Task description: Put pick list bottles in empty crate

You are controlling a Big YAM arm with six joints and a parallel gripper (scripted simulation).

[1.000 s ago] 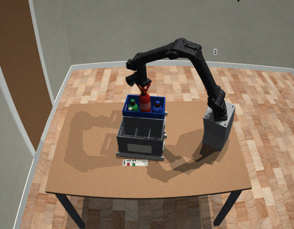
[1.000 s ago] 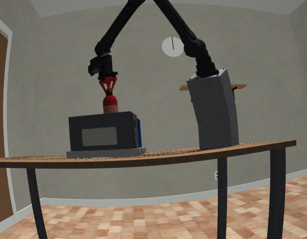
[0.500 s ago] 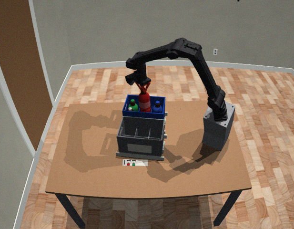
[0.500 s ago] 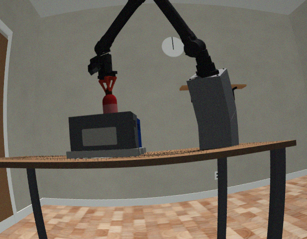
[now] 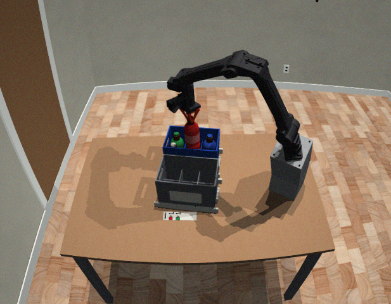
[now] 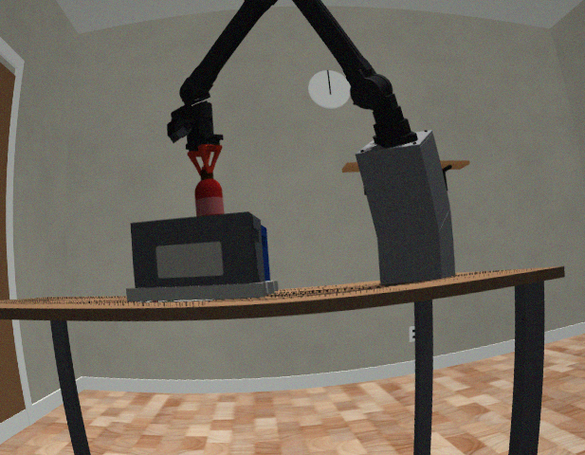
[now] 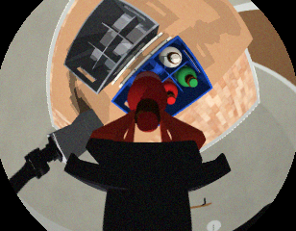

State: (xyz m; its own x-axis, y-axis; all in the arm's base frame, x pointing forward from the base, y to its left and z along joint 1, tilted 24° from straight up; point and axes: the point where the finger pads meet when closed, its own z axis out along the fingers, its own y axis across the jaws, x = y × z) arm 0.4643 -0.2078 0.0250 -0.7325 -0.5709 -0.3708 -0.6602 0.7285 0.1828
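My hand is 60 mm above the red-labelled bottle. The rest, counted from my hand: blue-labelled bottle 90 mm behind, 90 mm to the right, 240 mm below; then grey crate 190 mm to the left, 240 mm below; then green-labelled bottle 90 mm ahead, 90 mm to the right, 240 mm below.
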